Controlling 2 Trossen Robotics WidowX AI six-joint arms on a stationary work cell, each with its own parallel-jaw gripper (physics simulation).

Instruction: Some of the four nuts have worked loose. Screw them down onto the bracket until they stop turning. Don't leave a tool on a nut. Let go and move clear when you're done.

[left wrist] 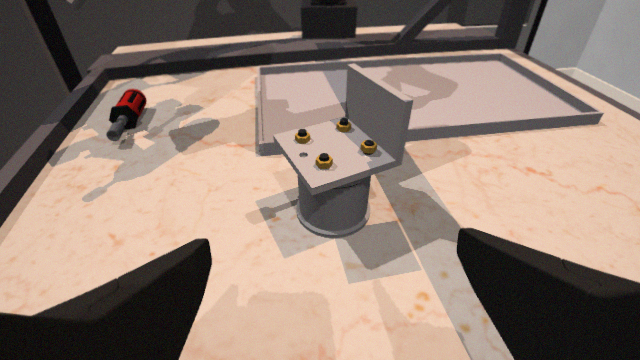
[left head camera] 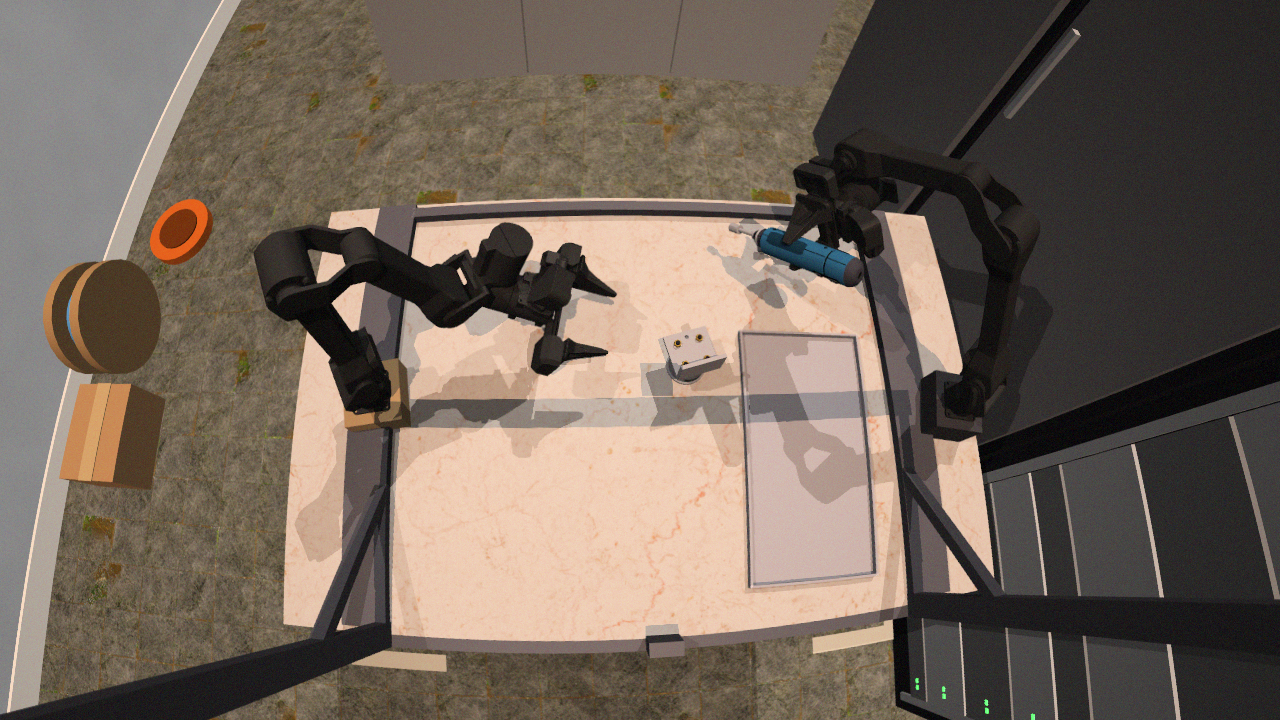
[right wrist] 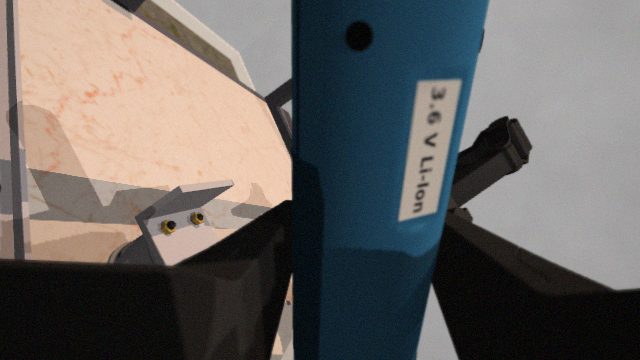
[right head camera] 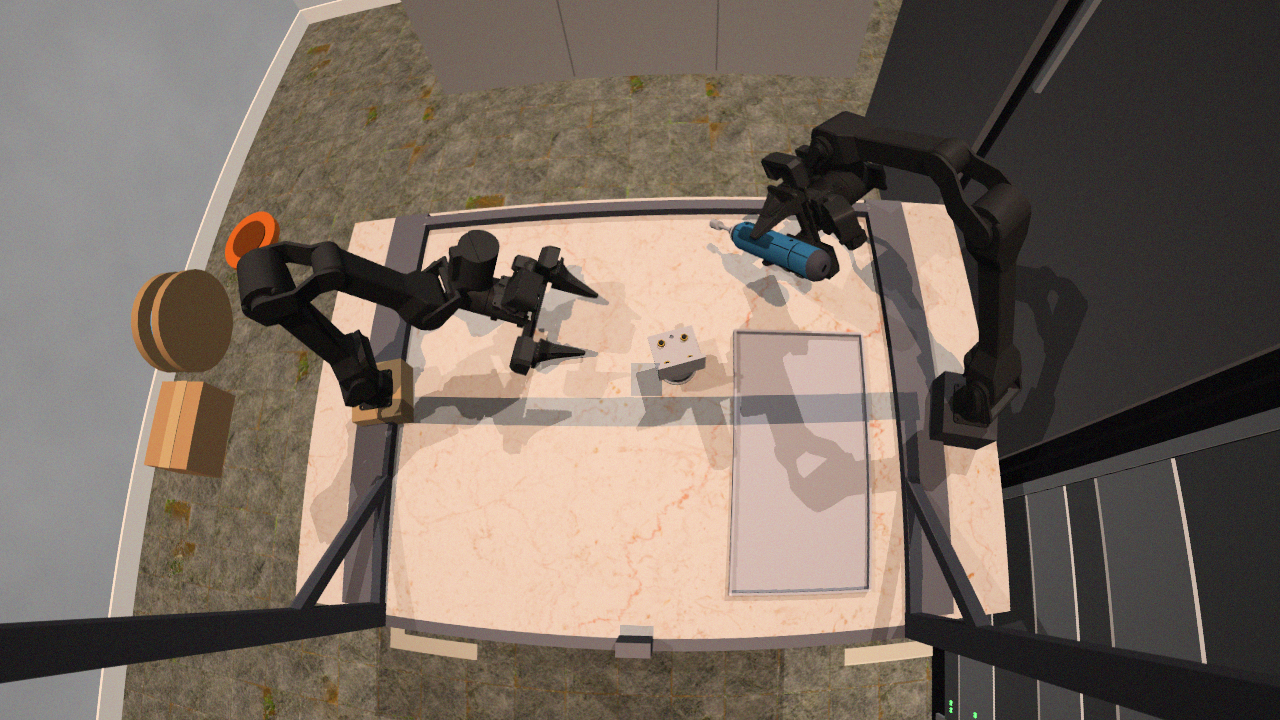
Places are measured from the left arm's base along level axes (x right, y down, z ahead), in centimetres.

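Where they show: left gripper, fingertip midpoint: (left wrist: 335, 245) (left head camera: 611, 323) (right head camera: 591, 324); right gripper, fingertip midpoint: (left head camera: 788, 256) (right wrist: 359, 215) (right head camera: 758, 251); left arm's base, link origin: (left head camera: 371, 392) (right head camera: 376, 390); right arm's base, link origin: (left wrist: 328, 1) (left head camera: 959, 401) (right head camera: 971, 405).
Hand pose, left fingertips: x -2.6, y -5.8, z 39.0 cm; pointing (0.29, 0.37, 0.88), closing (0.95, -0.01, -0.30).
Each offset is from my left fingertips to the top centre of the thing.
The bracket (left head camera: 691, 351) (right head camera: 682, 351) (left wrist: 340, 150) (right wrist: 186, 240) sits on a round grey pedestal (left wrist: 332, 202). In the left wrist view its flat plate carries a front nut @[dy +3.5, dx +3.2, dz +9.7 cm] (left wrist: 324, 161), a left nut @[dy +3.6, dx +2.8, dz +13.2 cm] (left wrist: 302, 136), a back nut @[dy +3.6, dx +6.3, dz +13.6 cm] (left wrist: 343, 125) and a right nut @[dy +3.4, dx +6.7, dz +10.1 cm] (left wrist: 369, 147), with black stud ends above them. Their tightness cannot be told. My right gripper (left head camera: 806, 246) (right head camera: 785, 247) (right wrist: 359, 215) is shut on the blue power driver (left head camera: 832, 264) (right head camera: 796, 257) (right wrist: 375, 140), tilted at the back right. My left gripper (left head camera: 610, 323) (right head camera: 594, 324) (left wrist: 335, 245) is open and empty, left of the bracket.
A red hand nut driver @[dy +7.8, dx -13.7, dz +34.1 cm] (left wrist: 131, 102) lies on the table at the back left of the left wrist view. A shallow grey tray @[dy +9.2, dx +23.2, dz +28.6 cm] (left head camera: 744, 465) (right head camera: 733, 465) (left wrist: 500, 125) lies right of the bracket in the head views. The bracket's upright wall (left wrist: 382, 115) rises along one side.
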